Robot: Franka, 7 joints.
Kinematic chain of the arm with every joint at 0, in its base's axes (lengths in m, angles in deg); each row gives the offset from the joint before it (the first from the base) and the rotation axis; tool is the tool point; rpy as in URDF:
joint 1: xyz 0 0 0.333 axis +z
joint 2: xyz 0 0 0 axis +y
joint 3: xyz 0 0 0.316 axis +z
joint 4: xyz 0.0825 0 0 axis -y
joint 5: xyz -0.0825 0 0.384 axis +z
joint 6: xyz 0 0 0 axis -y
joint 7: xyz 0.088 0 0 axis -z
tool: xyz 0 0 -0.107 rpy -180 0 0
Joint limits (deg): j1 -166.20..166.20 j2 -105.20..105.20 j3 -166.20..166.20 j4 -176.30..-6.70 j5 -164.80..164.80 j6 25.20..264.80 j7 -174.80..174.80
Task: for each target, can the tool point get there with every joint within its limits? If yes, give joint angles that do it. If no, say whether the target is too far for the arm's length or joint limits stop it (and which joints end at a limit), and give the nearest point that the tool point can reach.
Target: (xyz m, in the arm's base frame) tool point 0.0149 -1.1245 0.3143
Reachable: no: too far | nearest point 0.0114 -0.8577 0.3187 | short by 0.267 m
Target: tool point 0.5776 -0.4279 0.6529
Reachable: yes | joints -64.90 40.78 48.15 -70.75 -12.36 204.80 -62.40
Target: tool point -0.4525 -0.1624 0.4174
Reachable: yes | joints -97.21 -7.86 -73.71 -128.23 -114.89 191.83 78.74
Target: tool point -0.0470 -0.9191 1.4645
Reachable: no: too far | nearest point -0.0276 -0.5406 0.9985 | short by 0.601 m
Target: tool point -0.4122 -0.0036 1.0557
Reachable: yes | joints -43.05 -46.91 -42.01 -49.26 29.99 135.95 -94.41
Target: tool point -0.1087 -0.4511 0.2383
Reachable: yes | joints -23.30 31.75 -74.03 -140.54 119.49 147.08 -44.52
